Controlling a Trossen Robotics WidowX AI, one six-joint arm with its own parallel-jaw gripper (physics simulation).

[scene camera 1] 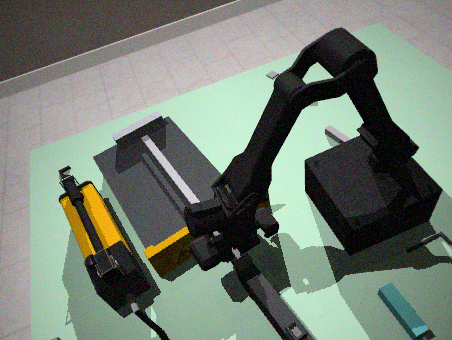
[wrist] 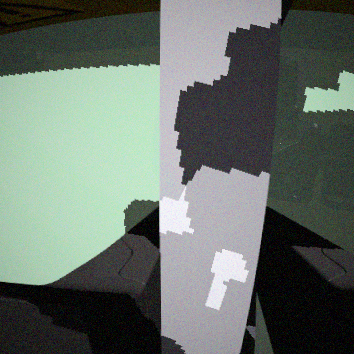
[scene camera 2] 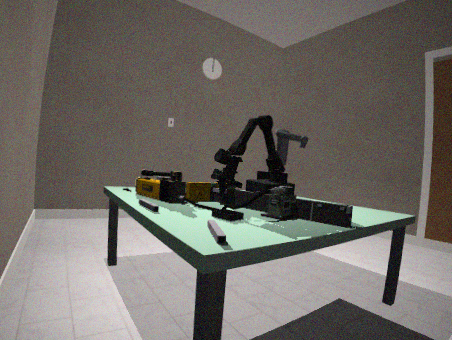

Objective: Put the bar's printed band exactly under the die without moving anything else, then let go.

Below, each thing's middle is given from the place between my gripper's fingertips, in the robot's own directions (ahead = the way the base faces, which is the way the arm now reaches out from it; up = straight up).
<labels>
Right now my hand is 280 mm short of the yellow and black hand pump (scene camera 1: 113,269), 160 mm to the left of it and 40 mm below it.
</labels>
